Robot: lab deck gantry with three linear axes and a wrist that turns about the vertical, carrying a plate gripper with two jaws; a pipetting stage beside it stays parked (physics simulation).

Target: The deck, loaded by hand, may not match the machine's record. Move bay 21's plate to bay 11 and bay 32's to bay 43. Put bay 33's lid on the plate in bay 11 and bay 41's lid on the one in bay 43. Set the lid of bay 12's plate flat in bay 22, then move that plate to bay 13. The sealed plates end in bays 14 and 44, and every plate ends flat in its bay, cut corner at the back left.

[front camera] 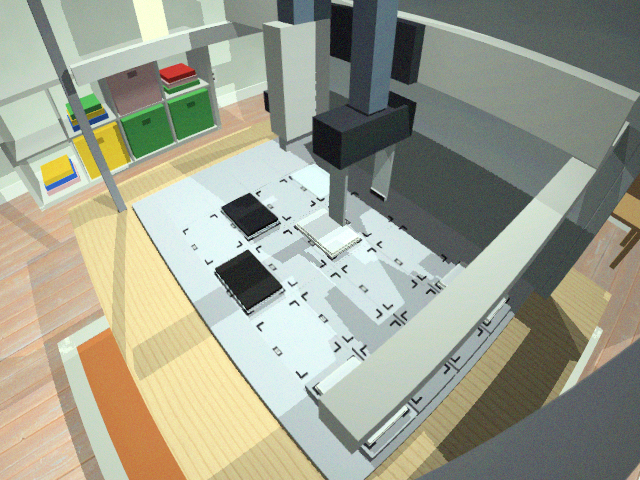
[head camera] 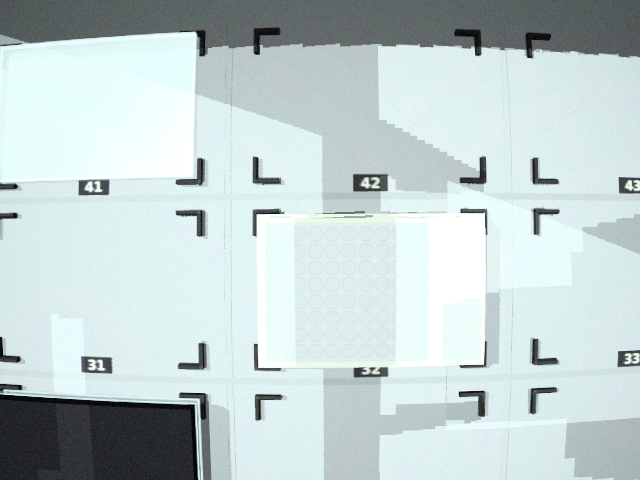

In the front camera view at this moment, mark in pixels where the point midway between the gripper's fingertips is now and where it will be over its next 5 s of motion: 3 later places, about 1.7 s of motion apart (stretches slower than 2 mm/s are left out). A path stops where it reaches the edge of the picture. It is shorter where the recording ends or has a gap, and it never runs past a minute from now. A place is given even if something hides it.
My gripper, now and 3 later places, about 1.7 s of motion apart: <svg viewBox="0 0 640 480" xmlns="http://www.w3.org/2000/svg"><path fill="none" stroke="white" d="M358 207L242 164L243 186L249 212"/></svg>
